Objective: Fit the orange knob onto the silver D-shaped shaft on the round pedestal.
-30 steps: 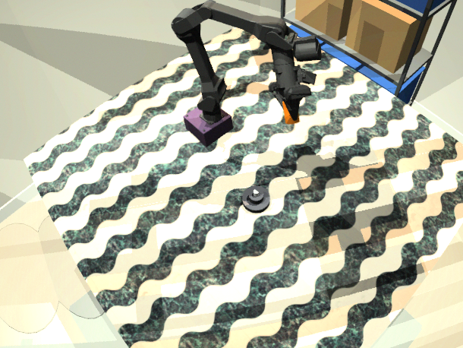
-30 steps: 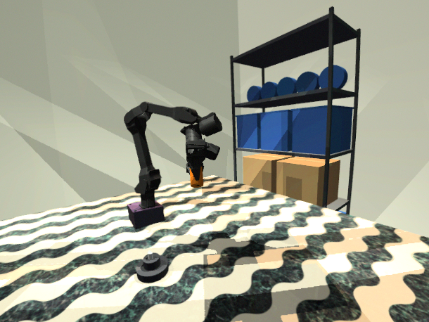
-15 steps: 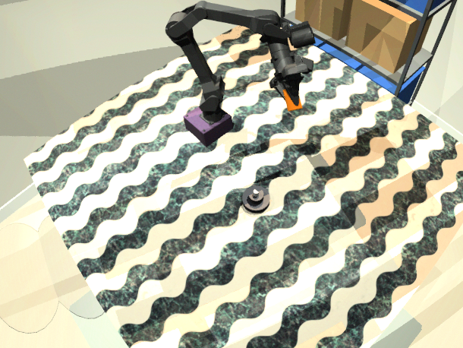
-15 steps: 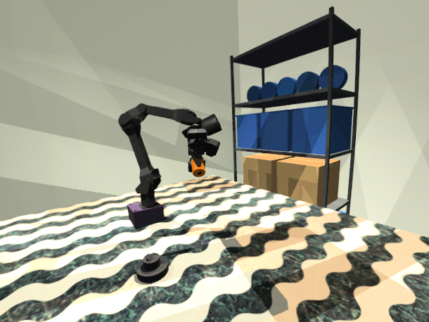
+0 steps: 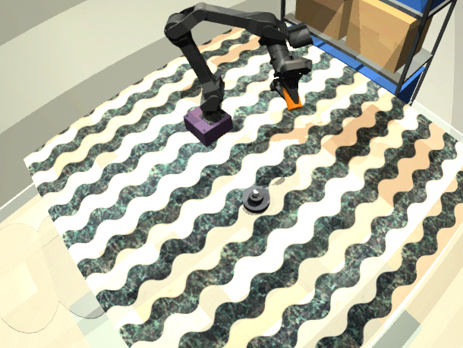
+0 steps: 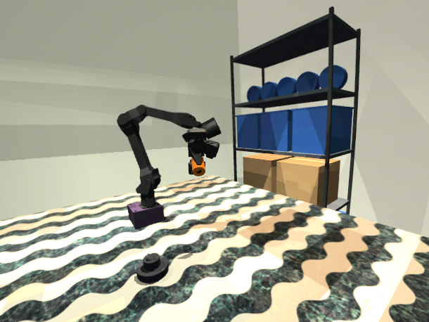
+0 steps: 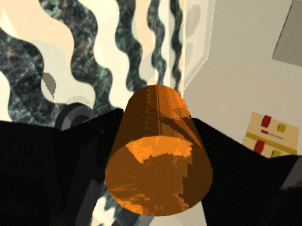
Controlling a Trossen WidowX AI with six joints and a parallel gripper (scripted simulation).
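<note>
Right now my gripper tip is 30 mm past the orange knob, 20 mm below it and 10 mm to the right of it. The rest, counted from my gripper tip: round grey pedestal (210 mm below, 190 mm to the right, 40 mm ahead).
</note>
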